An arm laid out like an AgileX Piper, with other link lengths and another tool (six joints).
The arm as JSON. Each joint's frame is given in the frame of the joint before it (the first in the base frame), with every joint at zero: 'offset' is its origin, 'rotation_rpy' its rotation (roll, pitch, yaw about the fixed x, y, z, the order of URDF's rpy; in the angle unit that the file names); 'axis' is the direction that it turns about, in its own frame. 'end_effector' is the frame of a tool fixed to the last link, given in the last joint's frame.
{
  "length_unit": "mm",
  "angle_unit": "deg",
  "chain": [
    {
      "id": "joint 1",
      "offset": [
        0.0,
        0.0,
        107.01
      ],
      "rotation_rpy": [
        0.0,
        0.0,
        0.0
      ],
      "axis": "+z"
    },
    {
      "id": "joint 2",
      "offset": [
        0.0,
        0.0,
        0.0
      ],
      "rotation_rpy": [
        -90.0,
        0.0,
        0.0
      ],
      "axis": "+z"
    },
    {
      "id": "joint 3",
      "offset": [
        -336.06,
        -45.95,
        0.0
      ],
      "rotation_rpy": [
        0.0,
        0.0,
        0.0
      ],
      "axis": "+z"
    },
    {
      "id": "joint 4",
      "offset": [
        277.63,
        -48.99,
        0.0
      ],
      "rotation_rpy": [
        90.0,
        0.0,
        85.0
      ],
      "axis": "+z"
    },
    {
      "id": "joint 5",
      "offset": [
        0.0,
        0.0,
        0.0
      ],
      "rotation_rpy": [
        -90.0,
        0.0,
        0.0
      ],
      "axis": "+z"
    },
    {
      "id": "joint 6",
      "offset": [
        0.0,
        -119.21,
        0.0
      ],
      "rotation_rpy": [
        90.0,
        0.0,
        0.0
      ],
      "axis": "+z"
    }
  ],
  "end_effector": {
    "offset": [
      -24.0,
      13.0,
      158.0
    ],
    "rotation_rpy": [
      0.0,
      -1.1,
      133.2
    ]
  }
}
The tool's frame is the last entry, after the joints.
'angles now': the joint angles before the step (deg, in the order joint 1, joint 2, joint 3, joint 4, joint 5, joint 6). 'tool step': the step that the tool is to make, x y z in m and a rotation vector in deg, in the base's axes. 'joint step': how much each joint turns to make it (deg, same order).
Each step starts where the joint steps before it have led.
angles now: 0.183, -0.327, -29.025, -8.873, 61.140, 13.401
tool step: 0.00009, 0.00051, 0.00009, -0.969, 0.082, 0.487
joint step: -0.002, 0.000, 0.001, 0.001, -0.063, -1.087
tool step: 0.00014, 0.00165, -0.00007, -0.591, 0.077, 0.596
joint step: 0.004, 0.001, -0.001, 0.302, -0.047, -0.942
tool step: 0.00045, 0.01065, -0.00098, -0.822, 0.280, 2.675
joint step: 0.000, -0.001, 0.001, 2.321, -0.064, -3.071
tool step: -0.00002, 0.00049, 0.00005, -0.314, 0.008, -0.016
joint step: -0.540, 0.000, -0.001, 0.374, -0.056, -0.695
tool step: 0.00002, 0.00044, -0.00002, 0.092, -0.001, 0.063
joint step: 0.003, 0.000, 0.000, 0.108, -0.001, 0.003
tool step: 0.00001, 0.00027, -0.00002, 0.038, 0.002, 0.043
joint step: -0.004, 0.000, 0.000, 0.068, 0.000, -0.020
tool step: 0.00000, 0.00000, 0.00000, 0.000, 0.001, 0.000
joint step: 0.000, 0.001, -0.001, 0.000, 0.001, 0.000
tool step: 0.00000, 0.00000, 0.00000, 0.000, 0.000, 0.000
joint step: 0.000, 0.000, 0.000, 0.000, 0.000, 0.000
